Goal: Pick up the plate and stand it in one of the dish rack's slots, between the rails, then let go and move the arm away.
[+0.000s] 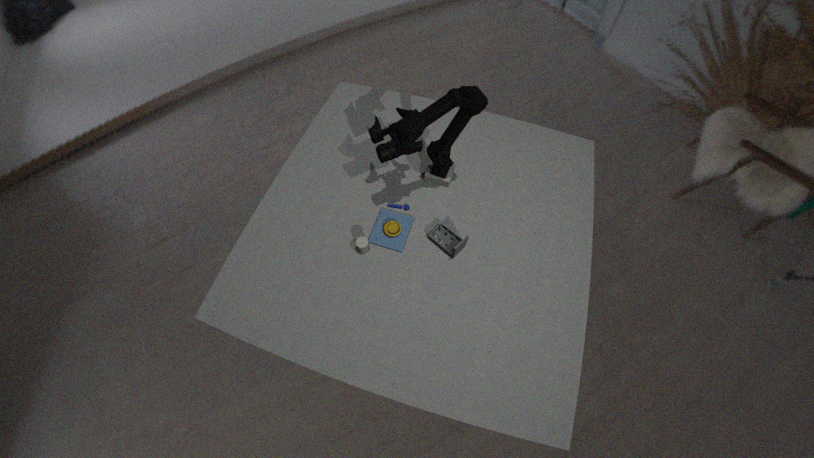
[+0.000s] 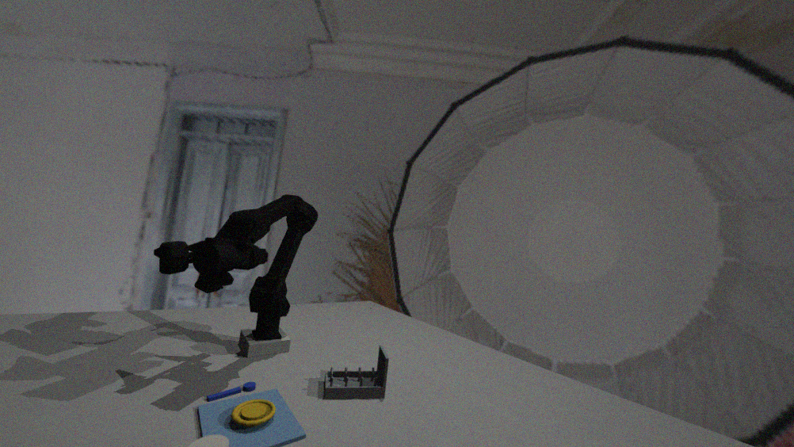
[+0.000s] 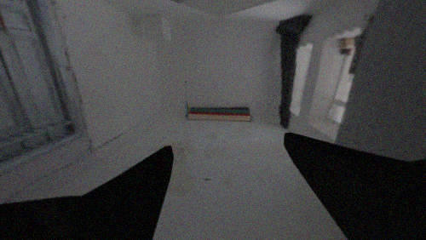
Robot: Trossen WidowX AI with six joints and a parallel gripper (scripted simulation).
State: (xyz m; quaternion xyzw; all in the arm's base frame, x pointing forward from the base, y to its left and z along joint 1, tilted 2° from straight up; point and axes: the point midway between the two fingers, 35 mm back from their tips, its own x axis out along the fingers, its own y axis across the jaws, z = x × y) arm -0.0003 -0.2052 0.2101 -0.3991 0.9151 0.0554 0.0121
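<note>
Now: the yellow plate 320 mm ahead of my gripper tip, 230 mm below it and 160 mm to the left of it. The rest, counted from my gripper tip: white cup: 430 mm ahead, 220 mm below, 90 mm to the left; light blue mat: 320 mm ahead, 240 mm below, 150 mm to the left; blue spoon: 240 mm below, 220 mm ahead, 150 mm to the left.
</note>
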